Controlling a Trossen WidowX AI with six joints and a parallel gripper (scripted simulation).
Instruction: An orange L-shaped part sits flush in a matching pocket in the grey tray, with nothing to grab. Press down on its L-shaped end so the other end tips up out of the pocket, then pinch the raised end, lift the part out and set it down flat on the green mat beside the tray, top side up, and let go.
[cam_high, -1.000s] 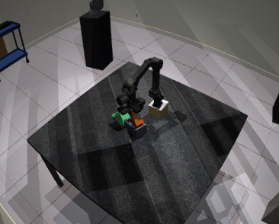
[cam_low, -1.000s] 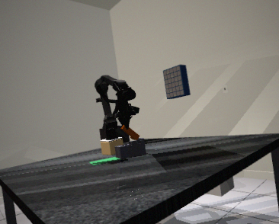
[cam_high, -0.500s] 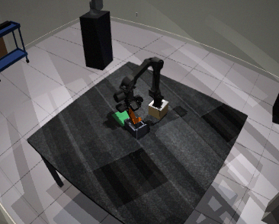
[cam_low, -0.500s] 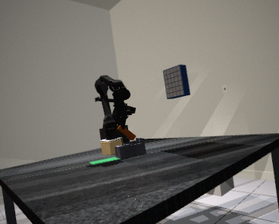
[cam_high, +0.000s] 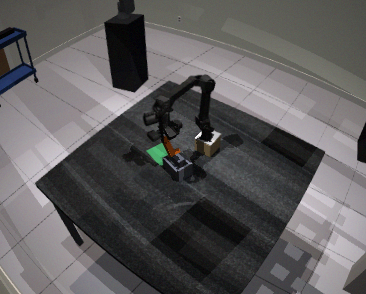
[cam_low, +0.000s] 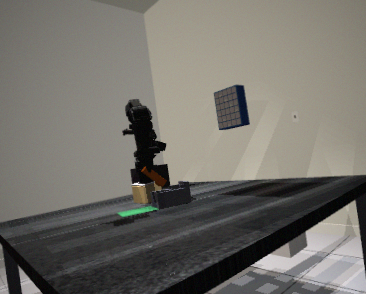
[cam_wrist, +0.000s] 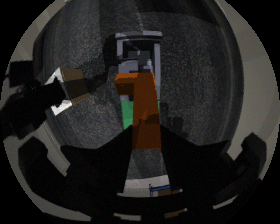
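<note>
My gripper tip is 17 cm above the green mat, 6 cm to the left of it and 4 cm past it. The rest, counted from my gripper tip: orange L-shaped part: 4 cm to the left, 3 cm below.
</note>
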